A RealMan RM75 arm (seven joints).
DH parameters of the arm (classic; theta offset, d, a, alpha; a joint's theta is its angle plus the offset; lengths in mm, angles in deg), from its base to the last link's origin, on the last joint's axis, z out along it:
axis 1: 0 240.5 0 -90
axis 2: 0 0 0 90
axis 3: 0 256 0 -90
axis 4: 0 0 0 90
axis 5: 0 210 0 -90
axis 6: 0 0 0 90
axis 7: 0 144 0 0
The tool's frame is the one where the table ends.
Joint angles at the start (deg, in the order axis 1, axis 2, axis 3, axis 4, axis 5, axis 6, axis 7): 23.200, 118.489, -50.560, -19.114, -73.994, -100.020, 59.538
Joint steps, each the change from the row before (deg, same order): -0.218, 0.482, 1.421, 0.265, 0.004, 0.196, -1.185; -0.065, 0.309, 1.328, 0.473, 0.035, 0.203, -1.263; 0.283, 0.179, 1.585, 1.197, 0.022, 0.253, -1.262; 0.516, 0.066, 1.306, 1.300, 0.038, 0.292, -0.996; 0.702, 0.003, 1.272, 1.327, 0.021, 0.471, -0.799; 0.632, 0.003, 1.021, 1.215, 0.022, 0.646, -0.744; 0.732, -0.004, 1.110, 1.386, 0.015, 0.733, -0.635; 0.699, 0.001, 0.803, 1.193, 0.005, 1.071, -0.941; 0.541, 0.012, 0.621, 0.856, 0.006, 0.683, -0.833; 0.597, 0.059, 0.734, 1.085, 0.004, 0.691, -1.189
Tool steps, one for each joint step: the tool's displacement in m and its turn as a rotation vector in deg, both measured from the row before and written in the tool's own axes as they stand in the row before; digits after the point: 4 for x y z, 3 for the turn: 0.0007, -0.0005, -0.0010, 1.387, -1.045, -0.836; 0.0004, -0.0010, -0.0010, 1.329, -0.900, -0.883; 0.0009, -0.0016, -0.0004, 1.507, -0.973, -0.471; 0.0008, -0.0017, 0.0009, 1.173, -0.763, -0.195; 0.0006, -0.0022, 0.0020, 1.119, -0.624, -0.051; 0.0012, -0.0021, 0.0020, 1.086, -0.349, 0.000; 0.0015, -0.0021, 0.0025, 1.158, -0.346, 0.245; 0.0022, -0.0022, 0.0028, 1.141, 0.073, -0.148; 0.0014, -0.0013, 0.0024, 0.733, -0.029, -0.258; 0.0020, -0.0008, 0.0026, 0.810, -0.086, -0.371
